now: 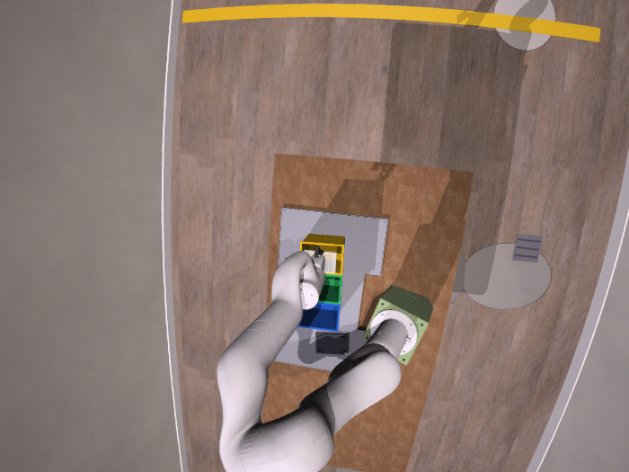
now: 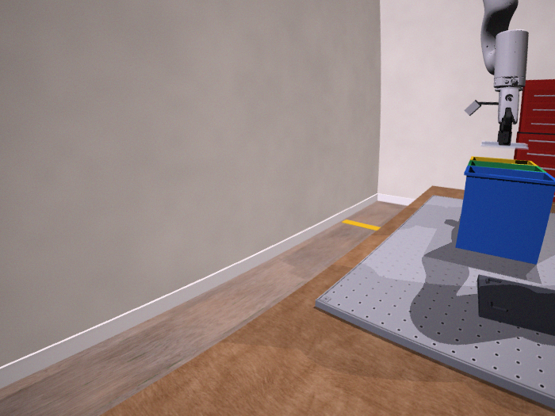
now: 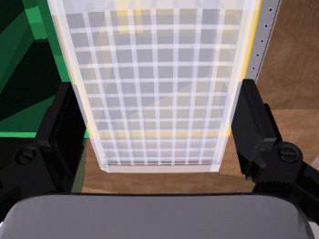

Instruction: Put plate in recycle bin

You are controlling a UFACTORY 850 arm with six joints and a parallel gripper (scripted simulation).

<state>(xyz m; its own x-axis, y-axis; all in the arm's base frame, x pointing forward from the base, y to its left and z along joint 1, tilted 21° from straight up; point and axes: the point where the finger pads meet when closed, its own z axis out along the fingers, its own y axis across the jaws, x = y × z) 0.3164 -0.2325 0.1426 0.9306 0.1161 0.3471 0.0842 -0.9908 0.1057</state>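
Now: hand 150 mm above the yellow bin. Round my hand: 96-well plate: 10 mm below; then green bin: 150 mm below, 130 mm to the left, 10 mm behind; then blue bin: 260 mm to the left, 150 mm below, 20 mm behind.
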